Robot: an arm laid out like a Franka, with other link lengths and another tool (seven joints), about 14 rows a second.
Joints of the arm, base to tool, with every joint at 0 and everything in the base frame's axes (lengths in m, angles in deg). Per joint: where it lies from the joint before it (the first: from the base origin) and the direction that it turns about. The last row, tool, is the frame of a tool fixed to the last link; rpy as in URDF.
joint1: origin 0 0 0.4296 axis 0 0 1
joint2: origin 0 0 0 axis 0 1 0
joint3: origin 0 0 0.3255 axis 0 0 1
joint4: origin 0.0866 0 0 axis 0 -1 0
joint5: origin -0.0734 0 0.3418 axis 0 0 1
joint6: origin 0 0 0 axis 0 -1 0
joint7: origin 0.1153 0 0 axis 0 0 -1
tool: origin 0.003 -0.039 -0.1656 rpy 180 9.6 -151.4
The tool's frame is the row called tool.
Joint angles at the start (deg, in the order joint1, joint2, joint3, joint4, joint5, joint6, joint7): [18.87 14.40 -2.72 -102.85 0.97 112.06 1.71]
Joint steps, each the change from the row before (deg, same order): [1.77 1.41 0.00 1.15 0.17 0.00 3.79]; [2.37 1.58 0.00 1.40 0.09 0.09 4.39]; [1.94 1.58 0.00 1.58 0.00 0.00 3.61]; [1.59 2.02 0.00 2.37 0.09 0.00 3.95]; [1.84 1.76 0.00 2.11 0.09 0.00 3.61]
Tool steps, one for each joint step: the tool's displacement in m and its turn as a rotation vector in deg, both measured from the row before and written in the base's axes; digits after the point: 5 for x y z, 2 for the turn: [-0.00136 0.01962 -0.00593 -0.33 0.19 -2.07]; [-0.00293 0.02623 -0.00576 -0.43 -0.03 -2.02]; [-0.00164 0.02225 -0.00477 -0.40 -0.14 -1.63]; [0.00176 0.02062 -0.00390 -0.22 -0.46 -2.35]; [-0.00114 0.02299 -0.00336 -0.14 -0.44 -1.76]
